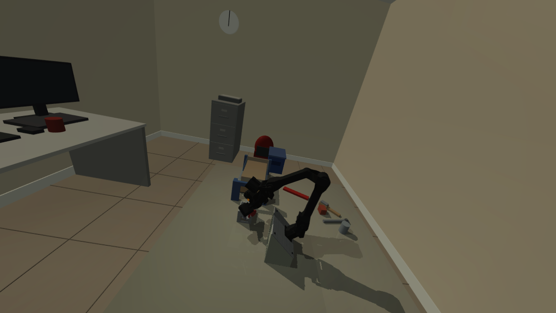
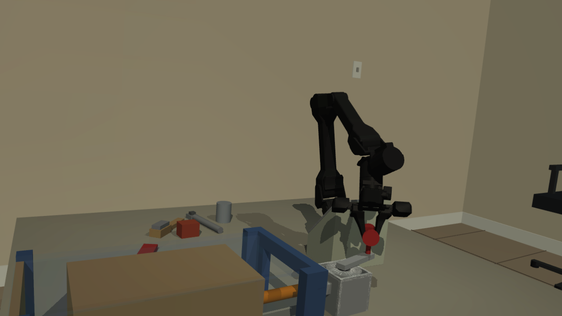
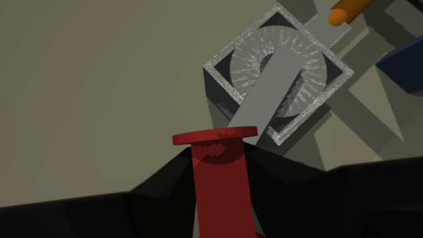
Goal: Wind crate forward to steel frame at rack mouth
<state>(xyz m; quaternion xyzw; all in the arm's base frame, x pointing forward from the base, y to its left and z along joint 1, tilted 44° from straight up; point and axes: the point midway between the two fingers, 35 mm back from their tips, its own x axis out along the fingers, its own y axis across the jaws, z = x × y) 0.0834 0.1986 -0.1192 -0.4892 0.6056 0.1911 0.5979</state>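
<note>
The winch handle is 3 cm ahead of my gripper tip and 3 cm below it. From my gripper tip the other things lie so: clear-panelled cubby: 49 cm ahead, 2 cm to the left, 2 cm below; grey winch: 7 cm ahead, 1 cm to the left, 10 cm below; red knob: 1 cm behind, 1 cm to the right.
</note>
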